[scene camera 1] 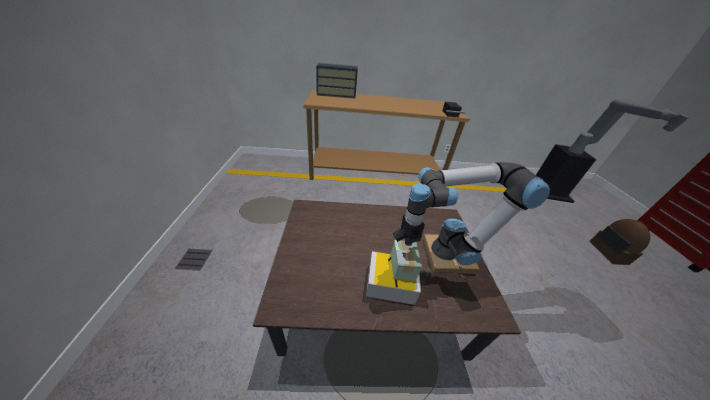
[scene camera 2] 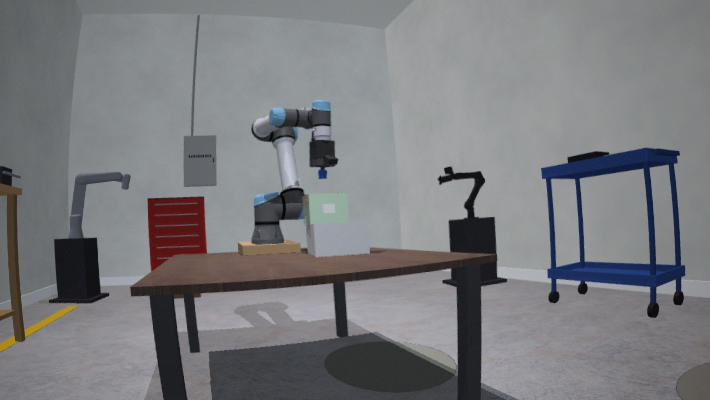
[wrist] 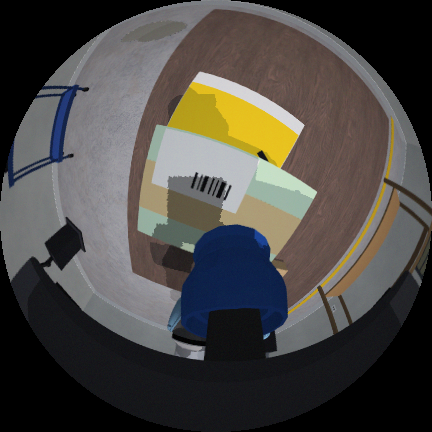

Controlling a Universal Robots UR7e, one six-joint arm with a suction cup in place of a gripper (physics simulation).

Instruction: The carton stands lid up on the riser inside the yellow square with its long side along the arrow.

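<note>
The pale green carton (scene camera 1: 406, 271) (scene camera 2: 340, 205) (wrist: 282, 227) stands on the white riser (scene camera 1: 392, 294) (scene camera 2: 340, 241) (wrist: 250, 96). Its upward face bears tan tape and a white barcode label. It covers part of the yellow square (scene camera 1: 381, 274) (wrist: 260, 131), towards the robot base side. Small black parts of the arrow (scene camera 1: 396, 283) (wrist: 262, 156) show beside the carton; the rest is hidden, so exact alignment cannot be told. My gripper (scene camera 1: 408, 243) (scene camera 2: 322, 175) (wrist: 232, 235), a blue suction cup, points down above the carton with a gap visible in scene camera 2. It is open and holds nothing.
The riser stands on the brown table (scene camera 1: 325, 250) (scene camera 2: 225, 270) (wrist: 310, 75). The arm's base is on a wooden block (scene camera 1: 452, 268) (scene camera 2: 270, 248) close to the carton. A wooden bench (scene camera 1: 385, 105) and blue cart (scene camera 2: 615, 161) (wrist: 61, 125) stand away from the table.
</note>
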